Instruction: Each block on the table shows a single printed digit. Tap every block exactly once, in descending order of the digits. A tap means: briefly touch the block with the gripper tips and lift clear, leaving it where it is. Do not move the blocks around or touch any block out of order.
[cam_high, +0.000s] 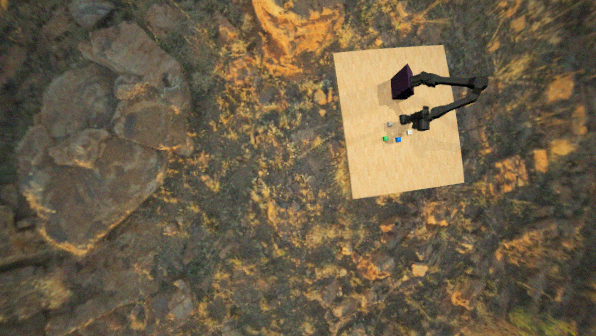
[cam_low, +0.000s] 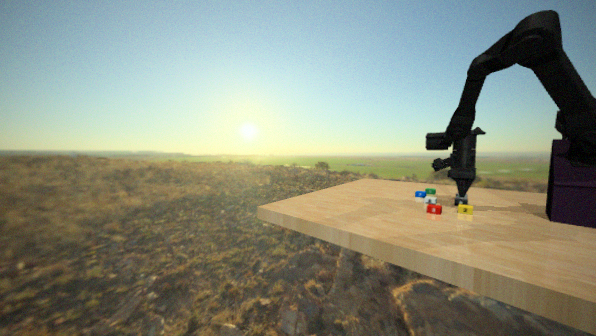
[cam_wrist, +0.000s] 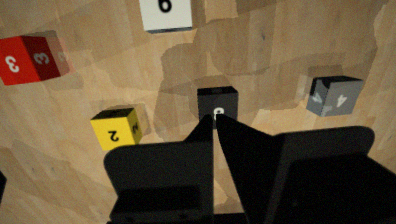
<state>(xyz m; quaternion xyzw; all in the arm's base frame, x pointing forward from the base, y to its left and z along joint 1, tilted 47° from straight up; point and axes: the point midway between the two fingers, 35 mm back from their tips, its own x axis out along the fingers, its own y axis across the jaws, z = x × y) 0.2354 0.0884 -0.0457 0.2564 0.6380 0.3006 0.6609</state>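
The blue block lies 13 cm ahead of my gripper tip, 6 cm to the right of it and 2 cm below it. From my gripper tip the other things lie so: white block: 8 cm ahead, 3 cm to the left, 2 cm below; yellow block: 8 cm to the left, 2 cm below, 2 cm behind; grey block: 12 cm to the right, 2 cm below, 1 cm ahead.
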